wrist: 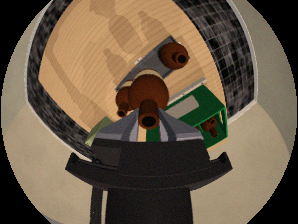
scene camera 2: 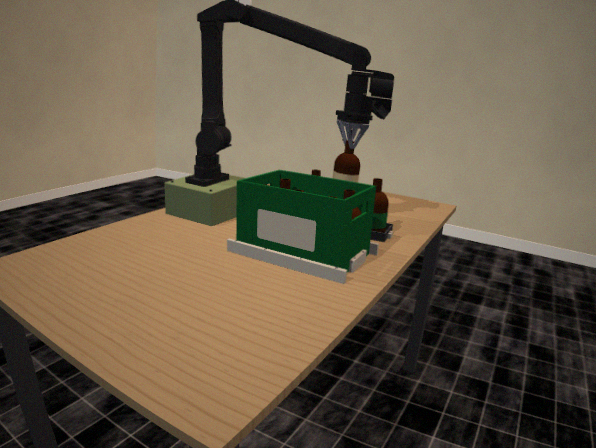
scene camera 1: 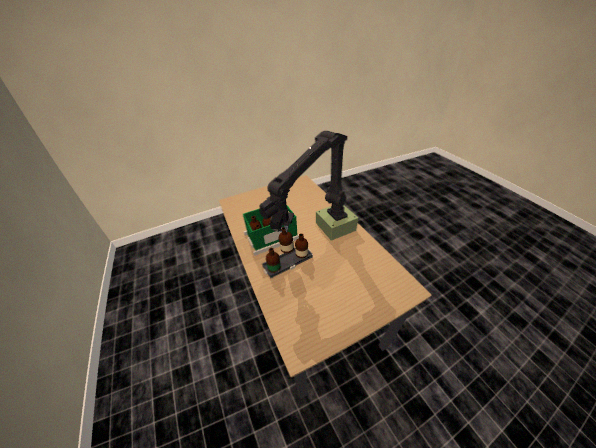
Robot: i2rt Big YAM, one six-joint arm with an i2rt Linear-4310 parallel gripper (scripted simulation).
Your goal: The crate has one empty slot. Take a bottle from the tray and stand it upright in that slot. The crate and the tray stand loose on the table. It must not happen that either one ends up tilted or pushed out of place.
Observation:
In view: the gripper [scene camera 2: 349, 148], a brown bottle [scene camera 2: 347, 165], a dark tray [wrist: 151, 61] and a pale base strip [scene camera 2: 306, 266].
The gripper also shows in the wrist view [wrist: 148, 112].

